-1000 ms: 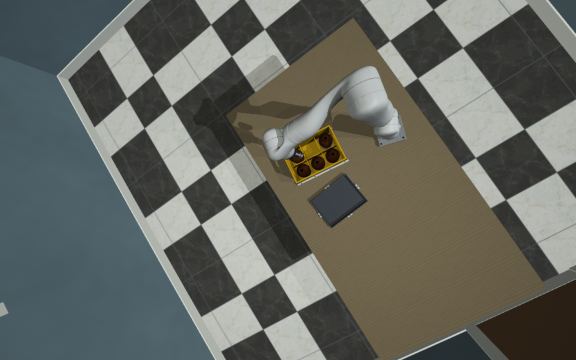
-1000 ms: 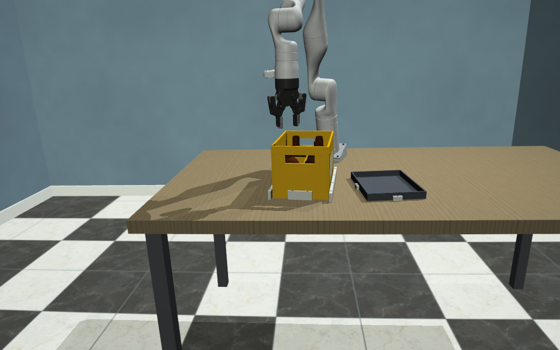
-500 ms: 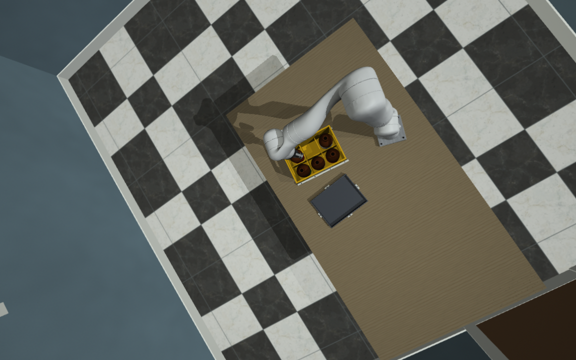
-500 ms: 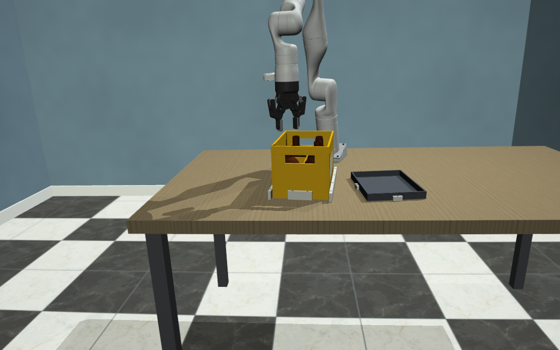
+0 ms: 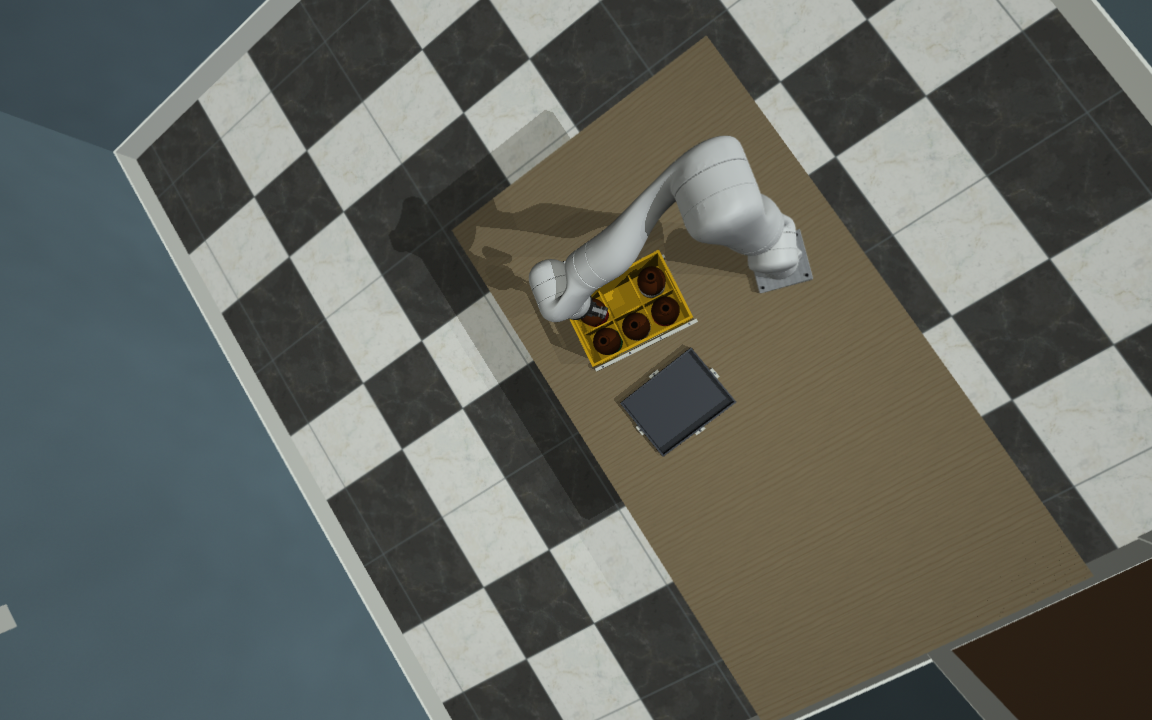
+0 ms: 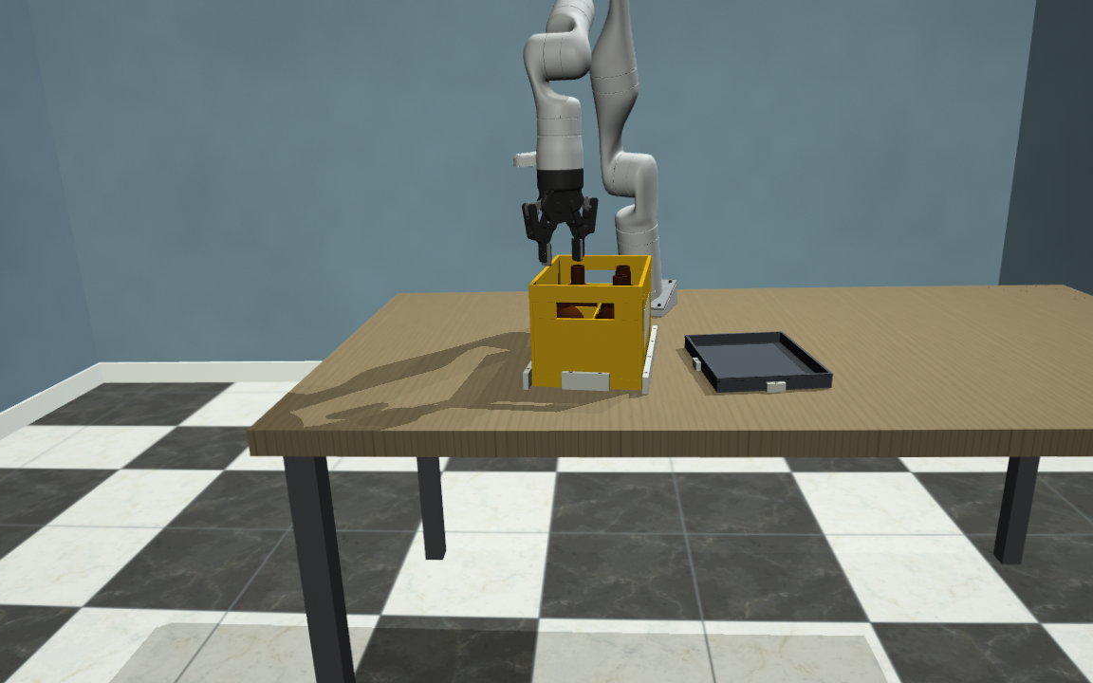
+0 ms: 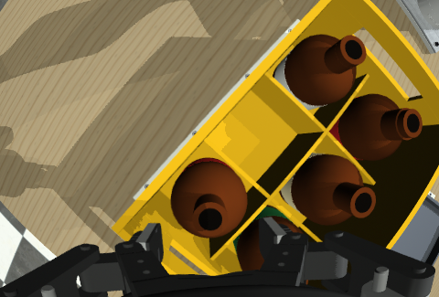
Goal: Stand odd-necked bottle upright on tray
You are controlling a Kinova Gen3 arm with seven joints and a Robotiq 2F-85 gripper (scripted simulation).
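Now: hand 7 cm past the yellow crate, 7 cm to the right of it and 13 cm above it. Also, from my hand: brown bottle: 14 cm behind, 14 cm to the left, 13 cm below; then dark tray: 1 cm ahead, 34 cm to the left, 20 cm below.
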